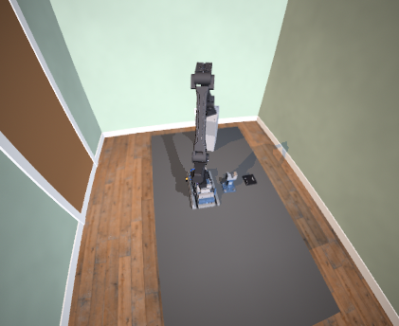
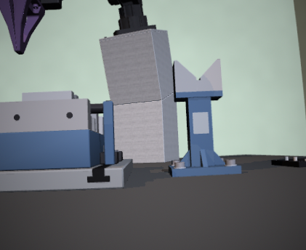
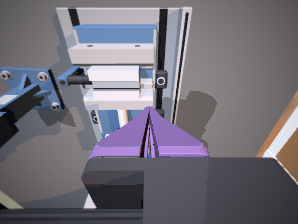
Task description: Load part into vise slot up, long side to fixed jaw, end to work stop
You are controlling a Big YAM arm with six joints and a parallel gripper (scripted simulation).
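Right now the part is 7 cm below my hand, 4 cm to the left of it and 1 cm ahead of it. From my hand the other things lie so: dark work stop rod (9 cm to the left, 8 cm below, 2 cm ahead); then moving jaw (10 cm below, 5 cm to the left, 3 cm behind); then fixed jaw (10 cm below, 4 cm to the left, 4 cm ahead).
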